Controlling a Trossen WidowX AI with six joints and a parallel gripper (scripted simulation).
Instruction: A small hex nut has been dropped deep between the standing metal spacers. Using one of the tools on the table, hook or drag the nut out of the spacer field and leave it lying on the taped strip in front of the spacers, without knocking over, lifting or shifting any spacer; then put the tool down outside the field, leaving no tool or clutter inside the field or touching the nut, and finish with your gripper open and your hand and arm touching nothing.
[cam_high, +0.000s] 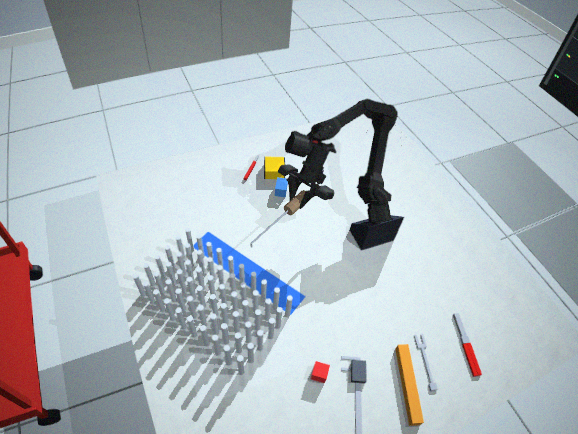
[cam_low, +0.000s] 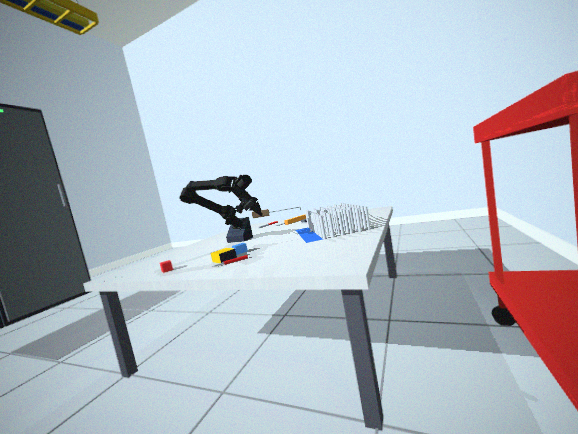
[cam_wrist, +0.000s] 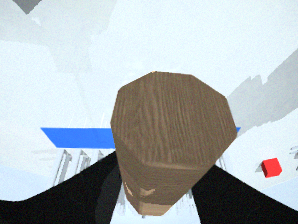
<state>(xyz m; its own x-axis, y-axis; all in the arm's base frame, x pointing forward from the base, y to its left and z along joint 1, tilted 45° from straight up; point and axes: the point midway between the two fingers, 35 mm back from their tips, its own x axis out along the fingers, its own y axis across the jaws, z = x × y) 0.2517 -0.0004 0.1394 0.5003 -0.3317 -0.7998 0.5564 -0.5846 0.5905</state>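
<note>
My gripper tip is 8 cm short of the metal rod and 5 cm to the right of it. The rest, counted from my gripper tip: fork tool 25 cm behind, 55 cm to the left, 14 cm below; blue taped strip 19 cm ahead, 11 cm to the left, 15 cm below; blue block 2 cm behind, 20 cm to the right, 13 cm below.
</note>
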